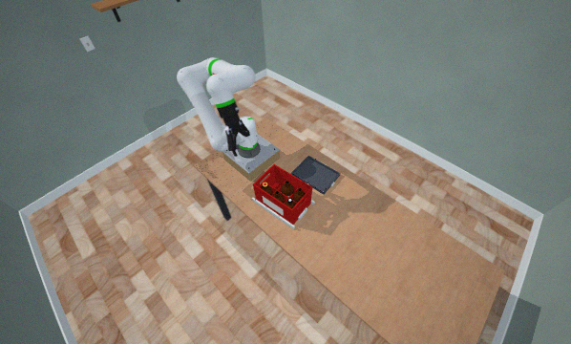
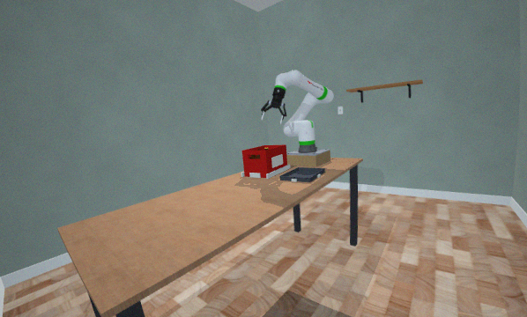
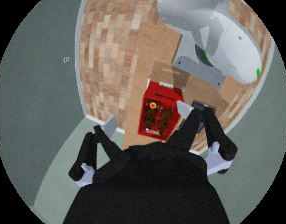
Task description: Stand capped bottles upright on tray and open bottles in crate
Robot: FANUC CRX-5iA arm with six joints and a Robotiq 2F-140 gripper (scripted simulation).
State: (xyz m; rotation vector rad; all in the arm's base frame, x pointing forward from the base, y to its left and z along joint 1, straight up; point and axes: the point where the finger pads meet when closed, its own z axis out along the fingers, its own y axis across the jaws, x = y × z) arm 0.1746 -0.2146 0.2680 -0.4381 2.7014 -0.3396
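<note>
Now: hand 110 mm short of the capped brown bottle and 270 mm above it. Also, from my hand: crate: 210 mm ahead, 30 mm to the left, 270 mm below; dark tray: 280 mm ahead, 320 mm to the left, 340 mm below.
</note>
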